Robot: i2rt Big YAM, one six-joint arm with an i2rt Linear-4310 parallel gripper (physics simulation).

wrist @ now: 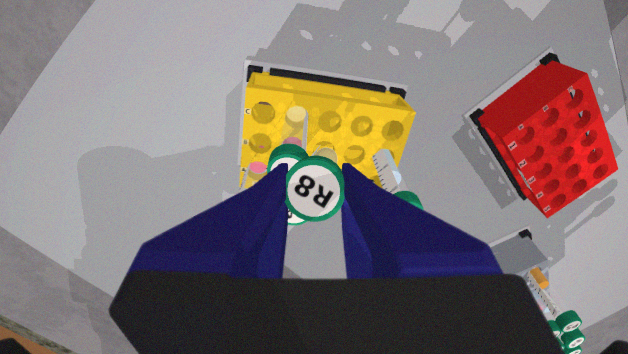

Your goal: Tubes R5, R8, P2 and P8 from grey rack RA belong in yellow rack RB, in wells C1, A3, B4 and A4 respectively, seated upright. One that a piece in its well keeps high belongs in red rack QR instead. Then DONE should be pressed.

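Places are measured from the arm's base along level axes (x ahead, y left, z up), in metres.
Pixels of known places: gripper, fingertip midpoint: [314,176].
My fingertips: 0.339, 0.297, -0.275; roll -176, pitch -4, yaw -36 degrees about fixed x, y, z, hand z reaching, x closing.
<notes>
Behind a point stands the place of what it marks, as x, y, z.
My gripper [314,176] {0.339, 0.297, -0.275} is shut on tube R8 [315,189] {0.341, 0.300, -0.261}, its green-rimmed white cap facing the camera. R8's pale lower end shows just beyond the cap, over the middle of yellow rack RB [345,102] {0.358, 0.271, -0.391}. How high it hangs cannot be told. RB's well C1 [263,113] {0.294, 0.291, -0.428} holds no tube; a small dark patch shows at its far edge. Wells A3 and A4 are hidden by R8 and the fingers. Red rack QR [535,95] {0.497, 0.170, -0.409} stands at the right, with no tubes in its visible wells. Grey rack RA [520,253] {0.429, -0.030, -0.414} is partly visible at lower right, behind the gripper body.
A green-capped tube [287,156] {0.322, 0.293, -0.316} stands in RB beside R8, with another cap [296,219] {0.300, 0.256, -0.317} partly behind R8. A pink-bottomed tube [258,168] {0.275, 0.271, -0.383} is at RB's near left corner. A graduated tube [387,170] {0.357, 0.222, -0.360} stands at its right. Several green caps [569,321] {0.428, -0.033, -0.317} show at lower right.
</notes>
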